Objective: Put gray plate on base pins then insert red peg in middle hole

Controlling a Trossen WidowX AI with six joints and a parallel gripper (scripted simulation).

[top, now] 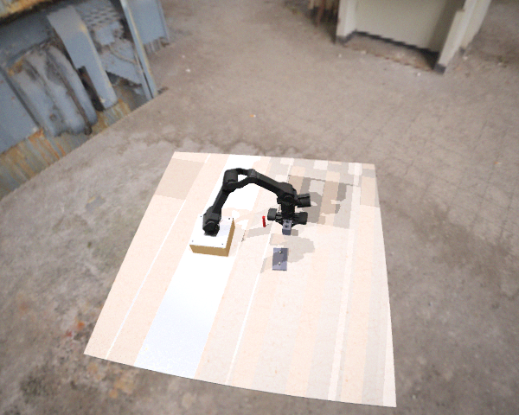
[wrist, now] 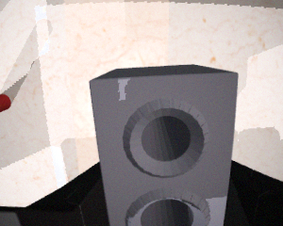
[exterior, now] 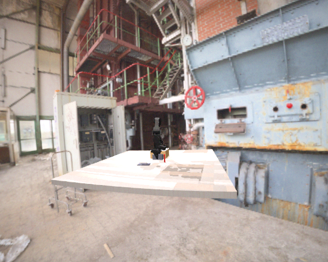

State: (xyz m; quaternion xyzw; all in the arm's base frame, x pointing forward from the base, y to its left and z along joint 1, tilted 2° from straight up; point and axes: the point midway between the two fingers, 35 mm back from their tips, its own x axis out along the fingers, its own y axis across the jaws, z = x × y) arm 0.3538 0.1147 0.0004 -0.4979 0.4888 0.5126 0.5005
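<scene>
Now: the gray base 16 cm to the right of my gripper tip, 6 cm below it and 1 cm behind it. Also, from my gripper tip: gray plate 3 cm above; red peg 13 cm behind, 2 cm to the left, 2 cm below.
</scene>
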